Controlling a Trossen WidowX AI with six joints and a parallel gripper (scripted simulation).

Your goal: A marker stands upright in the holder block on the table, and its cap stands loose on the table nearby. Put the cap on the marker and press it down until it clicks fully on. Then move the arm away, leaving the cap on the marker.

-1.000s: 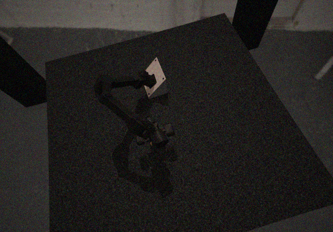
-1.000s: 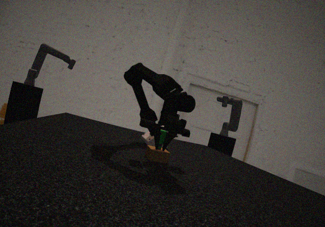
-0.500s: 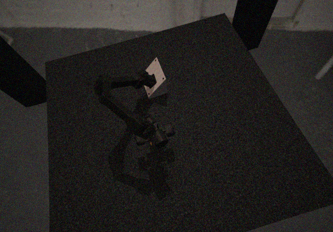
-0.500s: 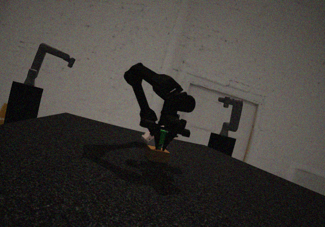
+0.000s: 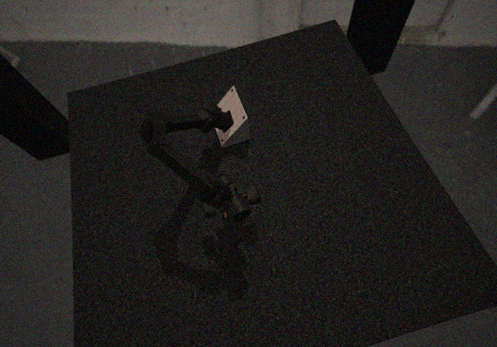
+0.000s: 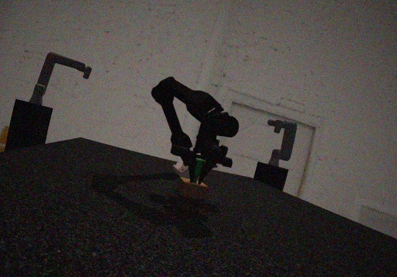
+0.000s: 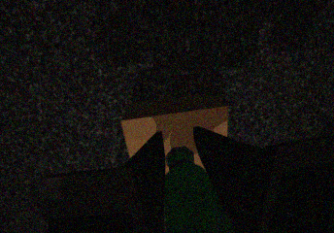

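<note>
The dark marker lies 20 mm behind my gripper tip and 40 mm above it. From my gripper tip the other things lie so: holder block 20 mm behind, 20 mm below; then green cap 20 mm behind, 50 mm above.
</note>
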